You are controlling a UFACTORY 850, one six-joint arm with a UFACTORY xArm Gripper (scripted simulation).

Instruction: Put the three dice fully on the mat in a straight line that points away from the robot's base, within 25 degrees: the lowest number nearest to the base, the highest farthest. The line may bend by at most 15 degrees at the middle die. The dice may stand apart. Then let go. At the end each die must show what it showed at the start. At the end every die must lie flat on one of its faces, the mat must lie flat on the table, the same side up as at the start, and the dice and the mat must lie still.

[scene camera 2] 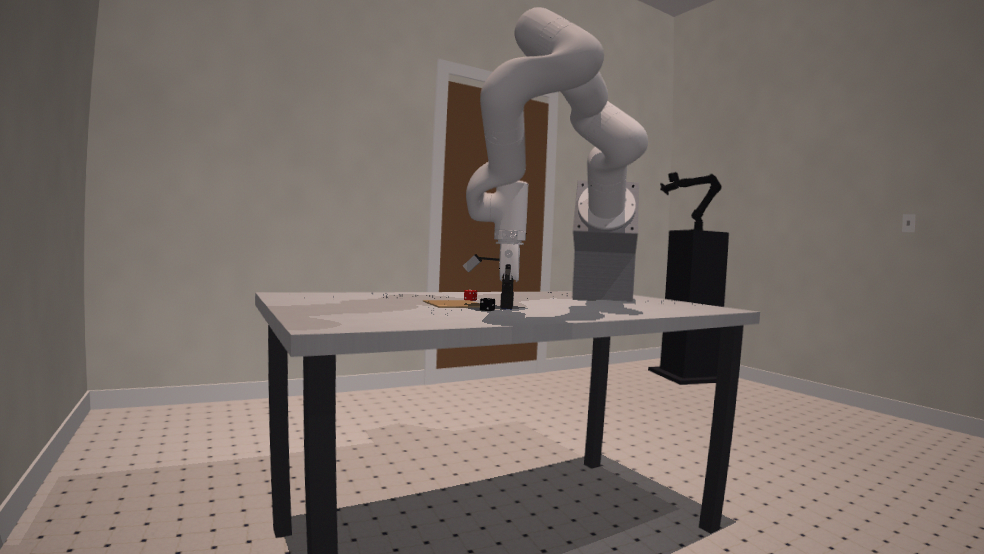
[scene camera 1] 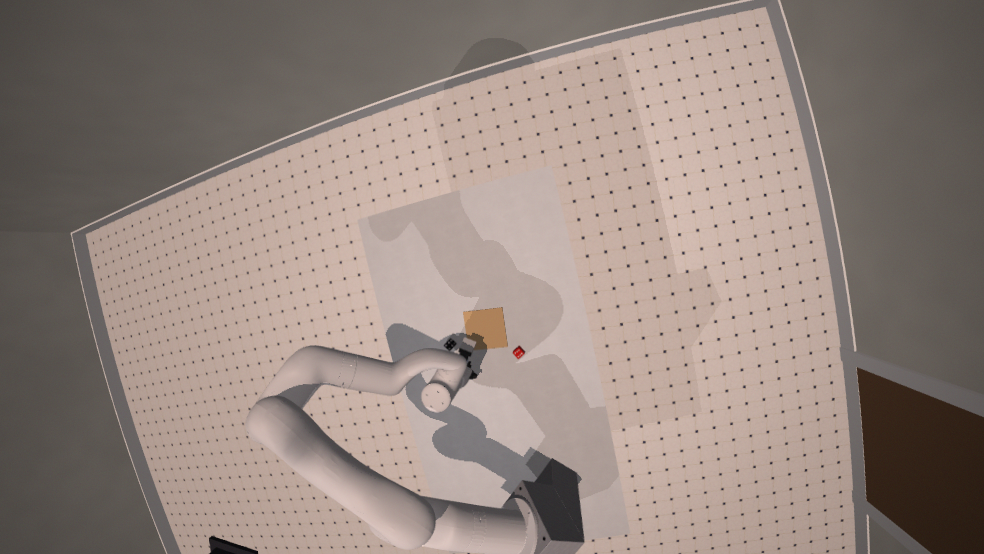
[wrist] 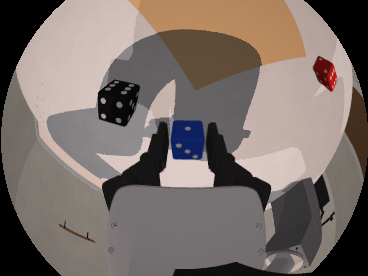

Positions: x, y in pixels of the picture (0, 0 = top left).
Labels:
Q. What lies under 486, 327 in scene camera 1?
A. A tan mat.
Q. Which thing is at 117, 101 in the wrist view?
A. A black die.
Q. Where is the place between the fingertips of my gripper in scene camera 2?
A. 506, 307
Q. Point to a blue die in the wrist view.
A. At 187, 138

